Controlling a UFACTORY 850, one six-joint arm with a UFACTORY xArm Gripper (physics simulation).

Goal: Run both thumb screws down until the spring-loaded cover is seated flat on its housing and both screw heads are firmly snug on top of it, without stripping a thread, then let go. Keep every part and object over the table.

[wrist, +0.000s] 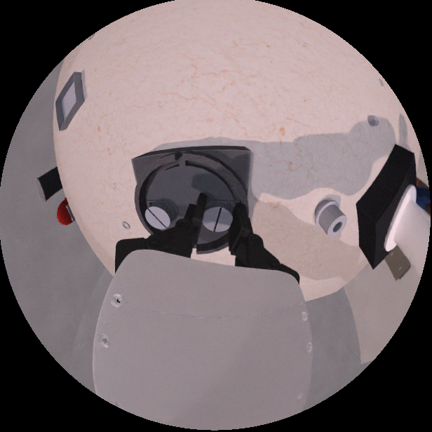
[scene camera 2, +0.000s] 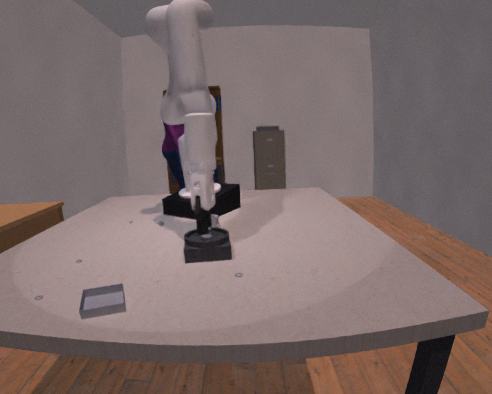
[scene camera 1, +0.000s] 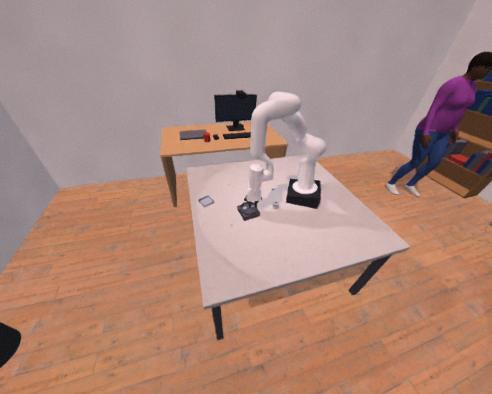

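The dark square housing (scene camera 1: 249, 215) (scene camera 2: 208, 252) (wrist: 235, 159) stands on the table, with the round dark cover (wrist: 175, 182) inside its raised ring. Two slotted silver thumb screws stand on the cover: one thumb screw (wrist: 158, 218) is at the left in the wrist view, its knurled side showing above the cover; the other screw (wrist: 218, 220) is at the right, between the fingertips. My gripper (wrist: 218, 209) points down over the housing and is shut on this right screw. How closely either screw head sits against the cover cannot be told, nor whether the cover is flat.
A shallow grey tray (scene camera 1: 206, 201) (scene camera 2: 102, 301) (wrist: 70, 101) lies on the table. A grey cylindrical part (scene camera 1: 275, 205) (wrist: 331, 218) stands between the housing and the black robot base (scene camera 1: 304, 193) (scene camera 2: 228, 199) (wrist: 380, 210). Small rings, one ring (scene camera 2: 239, 274) (wrist: 126, 225) near the housing, lie on the table.
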